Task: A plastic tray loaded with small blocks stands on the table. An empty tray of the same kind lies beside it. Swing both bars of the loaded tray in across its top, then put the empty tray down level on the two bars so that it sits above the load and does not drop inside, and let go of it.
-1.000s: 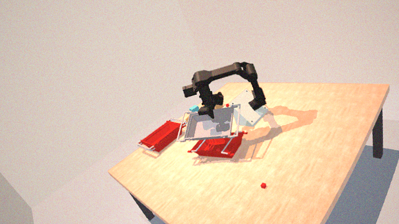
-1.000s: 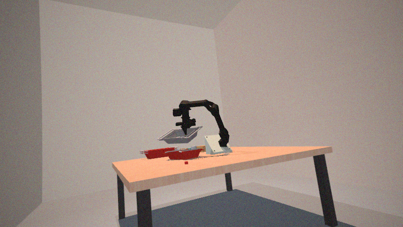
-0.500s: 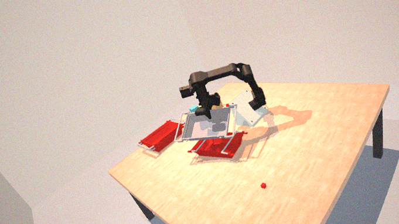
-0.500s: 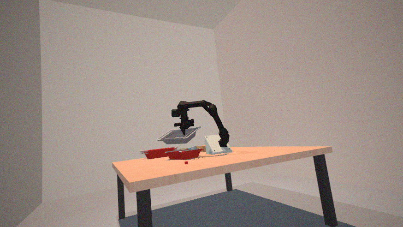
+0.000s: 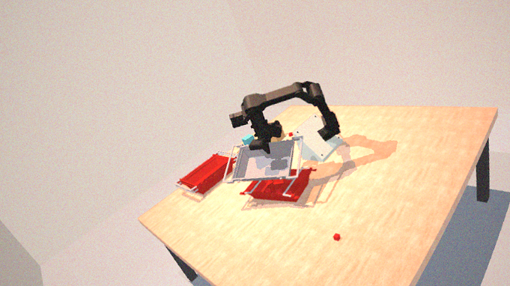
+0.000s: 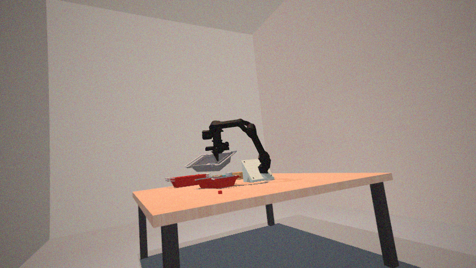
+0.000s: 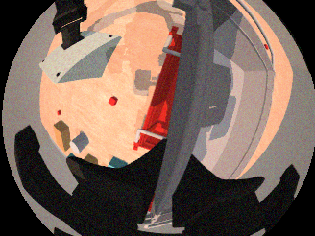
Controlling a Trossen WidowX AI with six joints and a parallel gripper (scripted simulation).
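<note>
Right now my gripper tip is 70 mm short of the grey tray, 40 mm to the right of it and 10 mm below it. Also, from my gripper tip: small red cube (420 mm to the left, 160 mm below, 130 mm ahead); then tan box (410 mm to the right, 150 mm below, 100 mm behind).
</note>
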